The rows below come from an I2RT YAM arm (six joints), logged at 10 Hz.
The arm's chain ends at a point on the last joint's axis. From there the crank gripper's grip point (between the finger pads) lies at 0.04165 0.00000 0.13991 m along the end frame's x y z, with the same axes.
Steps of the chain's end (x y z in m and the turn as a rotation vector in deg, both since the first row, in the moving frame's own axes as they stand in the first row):
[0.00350, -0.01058, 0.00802, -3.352, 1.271, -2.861]
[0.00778, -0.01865, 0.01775, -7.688, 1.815, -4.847]
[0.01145, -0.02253, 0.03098, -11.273, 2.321, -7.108]
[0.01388, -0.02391, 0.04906, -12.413, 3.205, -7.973]
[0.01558, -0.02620, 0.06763, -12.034, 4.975, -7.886]
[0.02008, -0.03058, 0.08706, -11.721, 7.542, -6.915]
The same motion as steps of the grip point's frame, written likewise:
[0.00674, -0.00459, 0.00688, -3.352, 1.271, -2.861]
[0.01282, -0.00374, 0.01535, -7.688, 1.815, -4.847]
[0.01841, -0.00089, 0.02700, -11.273, 2.321, -7.108]
[0.02325, -0.00047, 0.04390, -12.413, 3.205, -7.973]
[0.02905, -0.00403, 0.06106, -12.034, 4.975, -7.886]
[0.03933, -0.00894, 0.07804, -11.721, 7.542, -6.915]

